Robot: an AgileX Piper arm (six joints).
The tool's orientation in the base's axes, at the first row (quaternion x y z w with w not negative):
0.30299, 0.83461, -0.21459, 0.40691
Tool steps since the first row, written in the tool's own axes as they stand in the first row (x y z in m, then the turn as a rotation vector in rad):
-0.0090, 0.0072, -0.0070, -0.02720, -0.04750, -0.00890
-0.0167, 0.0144, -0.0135, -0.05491, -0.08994, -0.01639
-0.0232, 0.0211, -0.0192, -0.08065, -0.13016, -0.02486
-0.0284, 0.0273, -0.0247, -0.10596, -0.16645, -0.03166
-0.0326, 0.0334, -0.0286, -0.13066, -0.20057, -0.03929
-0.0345, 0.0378, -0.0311, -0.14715, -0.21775, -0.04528
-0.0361, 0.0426, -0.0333, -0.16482, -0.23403, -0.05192
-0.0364, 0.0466, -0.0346, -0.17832, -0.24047, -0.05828
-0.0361, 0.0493, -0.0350, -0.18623, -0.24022, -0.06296
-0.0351, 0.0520, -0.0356, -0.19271, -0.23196, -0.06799
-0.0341, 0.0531, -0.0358, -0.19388, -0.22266, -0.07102
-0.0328, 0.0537, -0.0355, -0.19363, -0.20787, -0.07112
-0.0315, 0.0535, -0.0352, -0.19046, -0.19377, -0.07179
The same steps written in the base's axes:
0.0054, 0.0065, 0.0105, -0.02401, -0.03803, 0.03245
0.0105, 0.0131, 0.0197, -0.04355, -0.07341, 0.06393
0.0151, 0.0192, 0.0275, -0.06308, -0.10594, 0.09413
0.0188, 0.0253, 0.0342, -0.07922, -0.13650, 0.12259
0.0228, 0.0307, 0.0391, -0.09464, -0.16477, 0.15079
0.0254, 0.0348, 0.0416, -0.10162, -0.17906, 0.16950
0.0282, 0.0390, 0.0437, -0.10777, -0.19268, 0.18945
0.0304, 0.0426, 0.0442, -0.10909, -0.19797, 0.20476
0.0318, 0.0449, 0.0439, -0.10765, -0.19758, 0.21383
0.0329, 0.0476, 0.0431, -0.10165, -0.19070, 0.22106
0.0330, 0.0488, 0.0423, -0.09642, -0.18252, 0.22271
0.0330, 0.0495, 0.0410, -0.08653, -0.17166, 0.22092
0.0324, 0.0496, 0.0398, -0.07885, -0.15999, 0.21716

